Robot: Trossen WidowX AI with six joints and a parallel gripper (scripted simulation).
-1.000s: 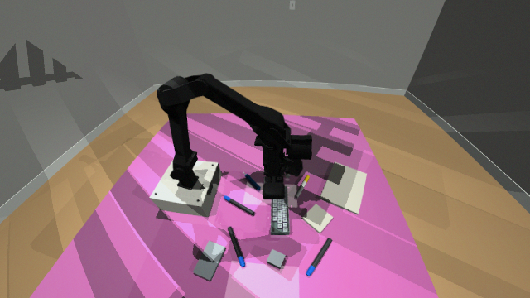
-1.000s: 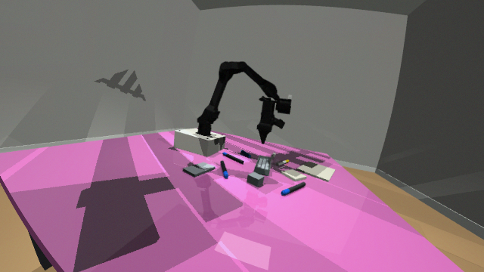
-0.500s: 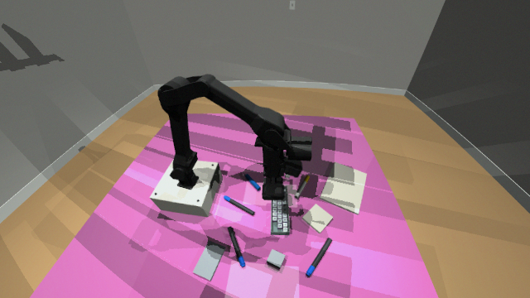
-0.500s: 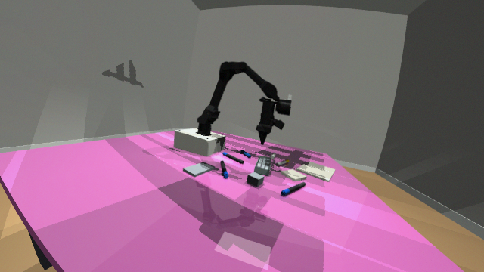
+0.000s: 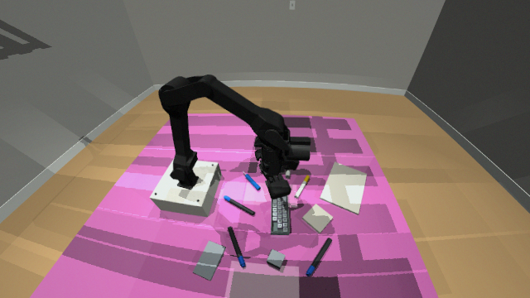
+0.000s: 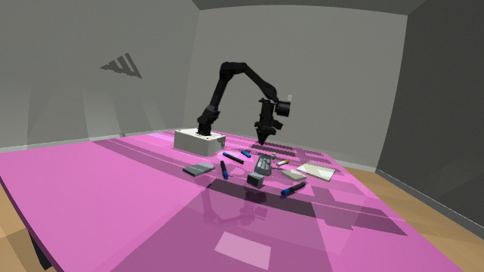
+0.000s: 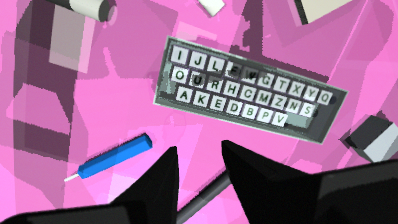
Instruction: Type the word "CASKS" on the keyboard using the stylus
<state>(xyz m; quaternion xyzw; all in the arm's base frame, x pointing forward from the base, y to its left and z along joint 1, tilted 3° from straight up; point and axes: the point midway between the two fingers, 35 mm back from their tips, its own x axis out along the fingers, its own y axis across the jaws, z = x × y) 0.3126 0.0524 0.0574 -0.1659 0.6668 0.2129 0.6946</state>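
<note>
Right now my gripper tip is 120 mm past the blue stylus, 90 mm above it and 80 mm to the right of it. Also, from my gripper tip: grey block 220 mm to the right, 80 mm below, 60 mm ahead; then stylus tip 140 mm behind, 100 mm to the left, 90 mm below; then white-and-yellow marker 120 mm ahead, 90 mm to the left, 90 mm below.
</note>
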